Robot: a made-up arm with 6 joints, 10 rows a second.
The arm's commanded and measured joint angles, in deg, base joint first. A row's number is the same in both.
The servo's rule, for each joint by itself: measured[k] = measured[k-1] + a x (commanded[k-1-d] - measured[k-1]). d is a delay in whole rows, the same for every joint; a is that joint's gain. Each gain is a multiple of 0.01, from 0.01 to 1. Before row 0 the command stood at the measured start. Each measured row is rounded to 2 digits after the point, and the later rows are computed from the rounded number. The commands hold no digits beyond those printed.
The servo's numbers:
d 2
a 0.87 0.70 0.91 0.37 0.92 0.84
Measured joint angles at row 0: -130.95, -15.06, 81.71, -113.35, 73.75, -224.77
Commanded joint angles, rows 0 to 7: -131.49, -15.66, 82.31, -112.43, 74.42, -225.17; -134.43, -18.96, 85.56, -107.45, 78.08, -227.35; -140.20, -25.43, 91.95, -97.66, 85.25, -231.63; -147.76, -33.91, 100.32, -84.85, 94.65, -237.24; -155.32, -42.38, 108.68, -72.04, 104.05, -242.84; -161.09, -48.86, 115.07, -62.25, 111.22, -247.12; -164.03, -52.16, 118.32, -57.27, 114.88, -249.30; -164.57, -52.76, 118.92, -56.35, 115.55, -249.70
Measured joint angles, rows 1 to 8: -130.95, -15.06, 81.71, -113.35, 73.75, -224.77; -130.95, -15.06, 81.71, -113.35, 73.75, -224.77; -131.42, -15.48, 82.26, -113.01, 74.37, -225.11; -134.04, -17.92, 85.26, -110.95, 77.78, -226.99; -139.40, -23.18, 91.35, -106.03, 84.65, -230.89; -146.67, -30.69, 99.51, -98.19, 93.85, -236.22; -154.20, -38.87, 107.85, -88.51, 103.23, -241.78; -160.19, -45.86, 114.42, -78.79, 110.58, -246.27
